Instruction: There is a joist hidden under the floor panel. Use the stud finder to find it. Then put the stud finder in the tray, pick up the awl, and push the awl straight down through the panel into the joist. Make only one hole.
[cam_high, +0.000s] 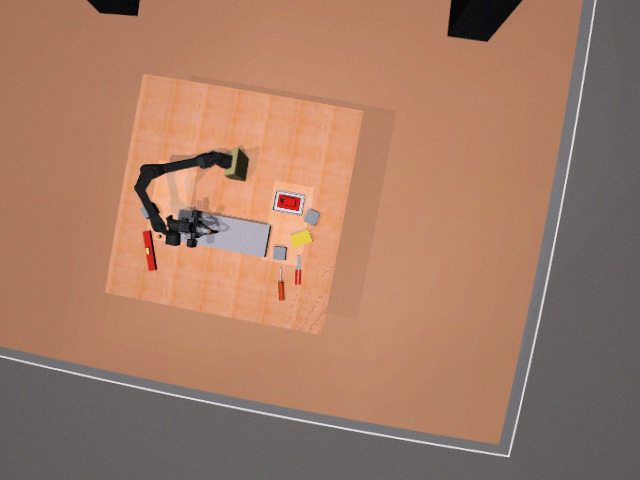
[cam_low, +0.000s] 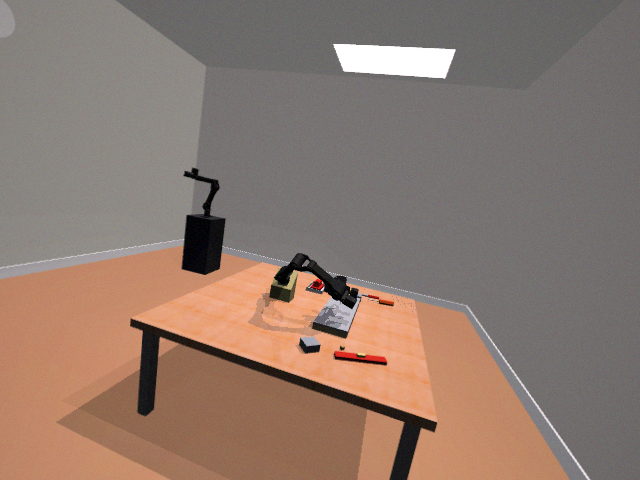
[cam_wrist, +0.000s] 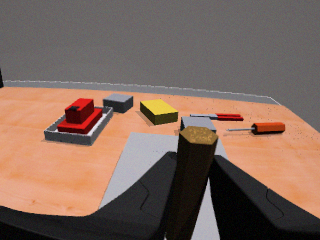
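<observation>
My gripper tip is 6 cm above the awl. Also, from my gripper tip: white tray 35 cm to the left, 21 cm behind, 16 cm below; then red stud finder 33 cm to the left, 21 cm behind, 12 cm below; then yellow block 44 cm to the left, 15 cm below, 2 cm behind.
</observation>
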